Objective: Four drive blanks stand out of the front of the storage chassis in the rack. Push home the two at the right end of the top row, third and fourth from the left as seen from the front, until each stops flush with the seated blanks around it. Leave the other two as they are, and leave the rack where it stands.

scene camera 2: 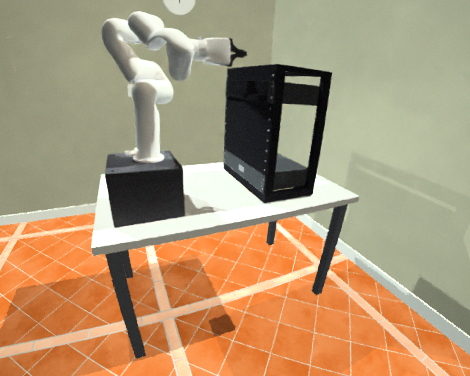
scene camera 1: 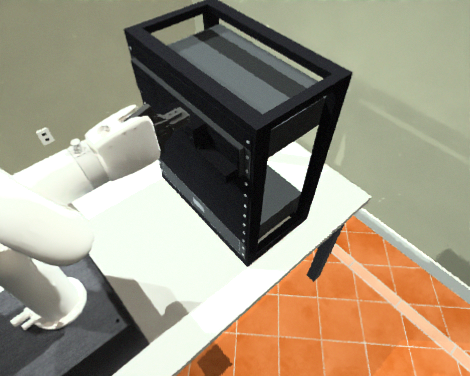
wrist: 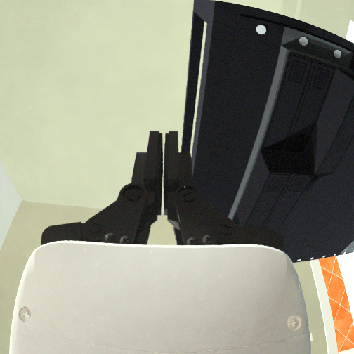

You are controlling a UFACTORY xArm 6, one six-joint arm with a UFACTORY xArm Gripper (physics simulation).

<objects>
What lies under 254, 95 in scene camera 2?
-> A black rack.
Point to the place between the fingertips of my gripper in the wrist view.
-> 163, 149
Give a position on a black rack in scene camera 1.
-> At 245, 104
</objects>
